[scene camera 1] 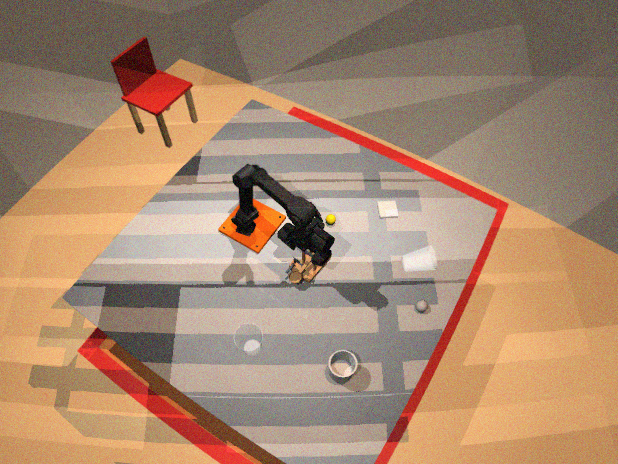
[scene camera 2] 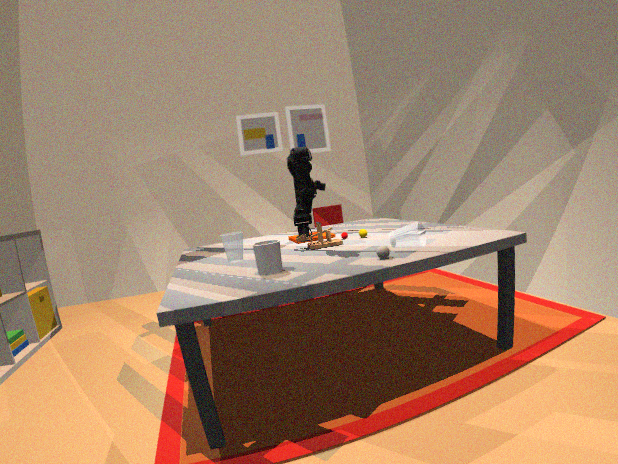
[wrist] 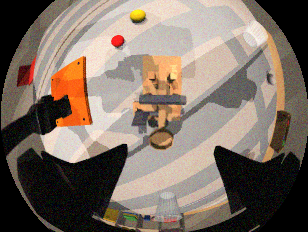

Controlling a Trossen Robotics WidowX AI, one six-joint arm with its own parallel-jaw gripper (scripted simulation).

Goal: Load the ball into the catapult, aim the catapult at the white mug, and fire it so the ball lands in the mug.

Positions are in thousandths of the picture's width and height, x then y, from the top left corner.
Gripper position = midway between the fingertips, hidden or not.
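Wooden catapult (scene camera 1: 493, 581), in the wrist view (wrist: 524, 325) as well. My gripper (scene camera 1: 493, 553), visible too in the wrist view (wrist: 563, 649), is open and holds nothing. There is a white mug (scene camera 2: 433, 546); the wrist view does not show it, as it is hidden by my gripper. A clear glass (scene camera 2: 669, 508) is visible.
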